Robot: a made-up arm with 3 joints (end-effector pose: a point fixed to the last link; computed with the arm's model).
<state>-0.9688 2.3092 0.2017</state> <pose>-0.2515 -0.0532 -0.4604 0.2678 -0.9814 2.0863</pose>
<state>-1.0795 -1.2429 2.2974</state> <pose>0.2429 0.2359 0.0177 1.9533 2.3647 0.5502</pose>
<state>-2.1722 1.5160 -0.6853</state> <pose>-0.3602 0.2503 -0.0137 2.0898 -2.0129 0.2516</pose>
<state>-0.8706 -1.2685 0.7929</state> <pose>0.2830 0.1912 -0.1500 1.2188 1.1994 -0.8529</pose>
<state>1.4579 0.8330 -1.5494</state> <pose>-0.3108 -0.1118 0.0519 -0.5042 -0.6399 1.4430</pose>
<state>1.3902 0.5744 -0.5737</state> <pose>-0.2140 -0.1630 -0.0605 -1.1496 -0.0749 0.8333</pose>
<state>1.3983 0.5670 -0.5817</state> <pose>-0.2120 -0.1629 -0.0604 -1.1570 -0.0835 0.8337</pose>
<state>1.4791 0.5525 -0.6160</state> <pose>-0.2083 -0.1681 -0.0491 -1.2247 -0.0886 0.8547</pose>
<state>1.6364 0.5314 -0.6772</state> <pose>-0.2031 -0.1764 -0.0253 -1.3545 -0.0858 0.9032</pose>
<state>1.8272 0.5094 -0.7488</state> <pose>-0.1982 -0.1823 0.0048 -1.5083 -0.0702 0.9724</pose>
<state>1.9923 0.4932 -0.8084</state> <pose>-0.1949 -0.1834 0.0314 -1.6375 -0.0445 1.0398</pose>
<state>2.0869 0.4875 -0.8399</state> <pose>-0.1941 -0.1823 0.0471 -1.7091 -0.0207 1.0805</pose>
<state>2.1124 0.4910 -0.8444</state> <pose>-0.1953 -0.1817 0.0521 -1.7275 -0.0063 1.0901</pose>
